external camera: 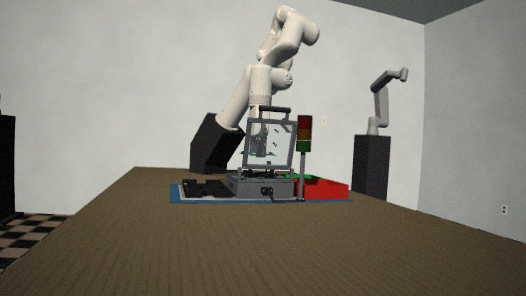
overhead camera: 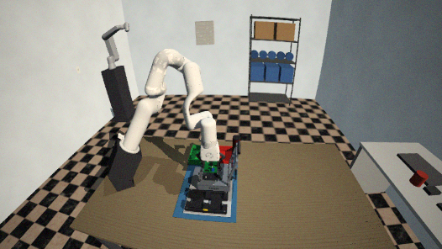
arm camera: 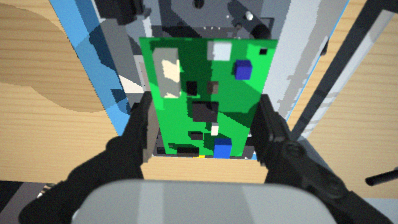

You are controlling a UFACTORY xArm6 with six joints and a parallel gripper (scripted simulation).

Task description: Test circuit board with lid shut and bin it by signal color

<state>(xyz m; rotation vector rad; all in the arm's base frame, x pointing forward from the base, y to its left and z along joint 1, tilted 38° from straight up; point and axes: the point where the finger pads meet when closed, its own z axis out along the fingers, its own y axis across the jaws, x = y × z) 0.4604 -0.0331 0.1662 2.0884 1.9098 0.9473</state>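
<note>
The green circuit board is right at my hand. Round my hand: tester plate 70 mm below, 10 mm to the left, 10 mm ahead; black latch hook 60 mm to the left, 60 mm behind, 50 mm below; tester lid 130 mm ahead, 50 mm above.
</note>
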